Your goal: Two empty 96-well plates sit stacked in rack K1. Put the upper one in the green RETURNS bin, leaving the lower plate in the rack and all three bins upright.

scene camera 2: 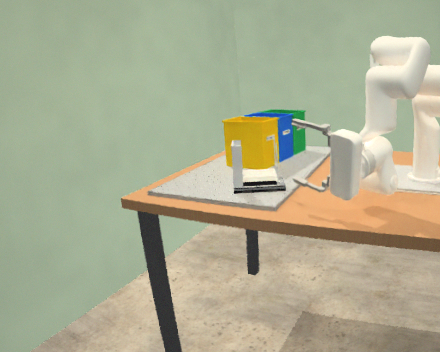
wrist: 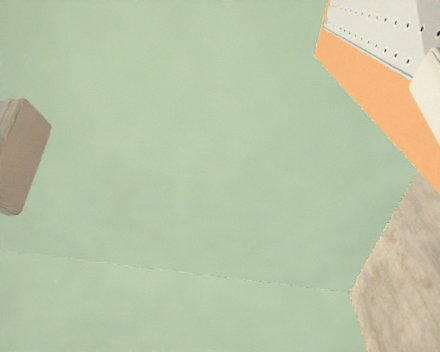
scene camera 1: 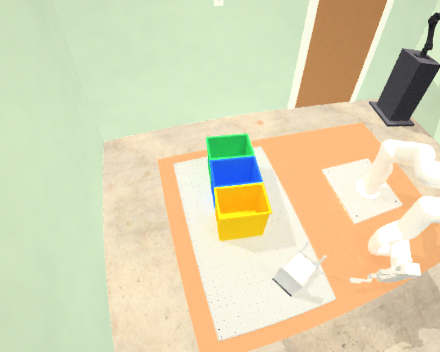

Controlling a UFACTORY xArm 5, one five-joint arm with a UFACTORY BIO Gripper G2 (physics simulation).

my gripper: scene camera 2; wrist 217, 90; scene camera 1
yellow bin: scene camera 2; scene camera 1; not seen in the wrist view (out of frame)
blue bin: scene camera 2 285, 130; scene camera 1 244, 170; not seen in the wrist view (out of frame)
same spot on my gripper: (scene camera 2: 325, 128) = (scene camera 1: 404, 271)
same spot on yellow bin: (scene camera 2: 257, 134) = (scene camera 1: 262, 219)
